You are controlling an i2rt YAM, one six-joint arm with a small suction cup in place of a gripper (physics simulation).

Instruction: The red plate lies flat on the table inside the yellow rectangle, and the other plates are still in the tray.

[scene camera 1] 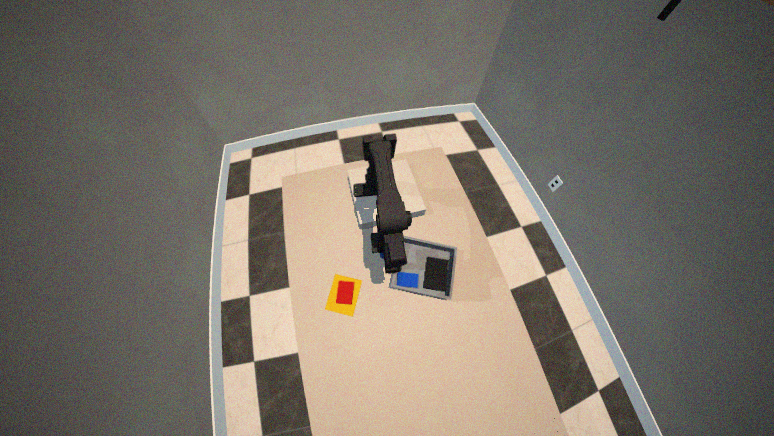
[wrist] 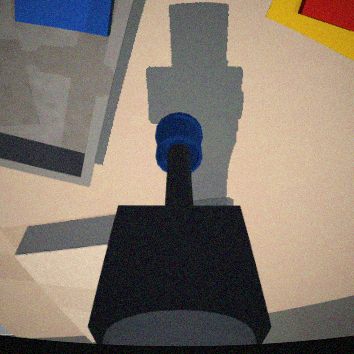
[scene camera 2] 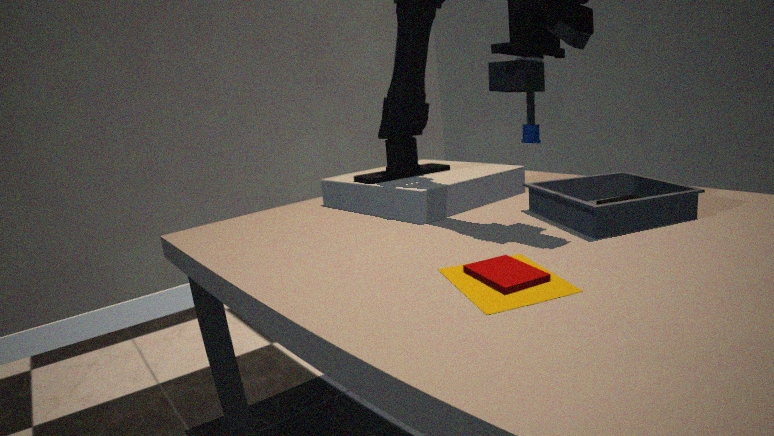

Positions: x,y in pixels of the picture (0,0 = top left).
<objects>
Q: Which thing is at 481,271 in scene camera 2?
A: A red plate.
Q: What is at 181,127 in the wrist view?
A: My suction cup.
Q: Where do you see a black plate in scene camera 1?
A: At 436,271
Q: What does my suction cup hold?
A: Nothing.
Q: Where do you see a yellow rectangle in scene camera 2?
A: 490,301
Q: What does the blue plate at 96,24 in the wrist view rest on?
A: A grey tray.
</objects>
